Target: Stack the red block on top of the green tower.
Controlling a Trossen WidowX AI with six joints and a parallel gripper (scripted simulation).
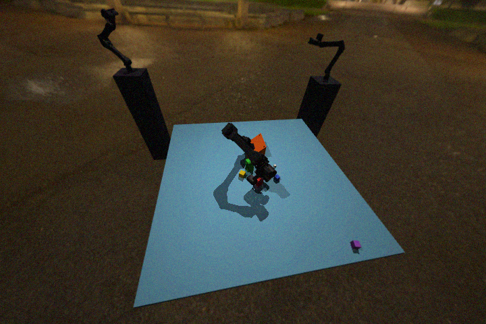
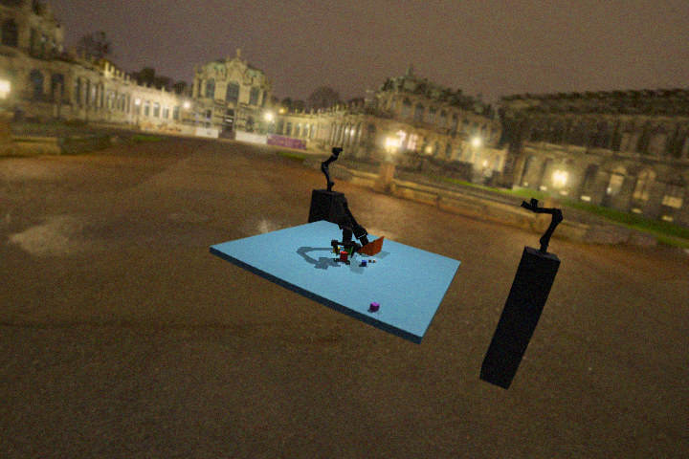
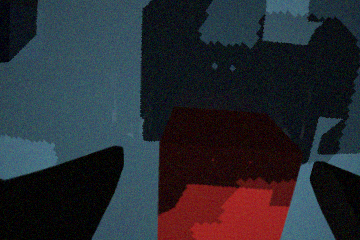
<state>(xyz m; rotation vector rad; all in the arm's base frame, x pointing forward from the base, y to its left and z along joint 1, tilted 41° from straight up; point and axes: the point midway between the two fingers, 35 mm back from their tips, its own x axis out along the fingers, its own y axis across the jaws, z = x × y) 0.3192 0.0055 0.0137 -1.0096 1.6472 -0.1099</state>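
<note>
The yellow cube lies 100 mm to the right of my gripper tip and 80 mm behind it. Also, from my gripper tip: small white piece: 160 mm to the left, 140 mm behind, 10 mm below; blue cube: 140 mm to the left, 20 mm behind; red block: 10 mm above.
</note>
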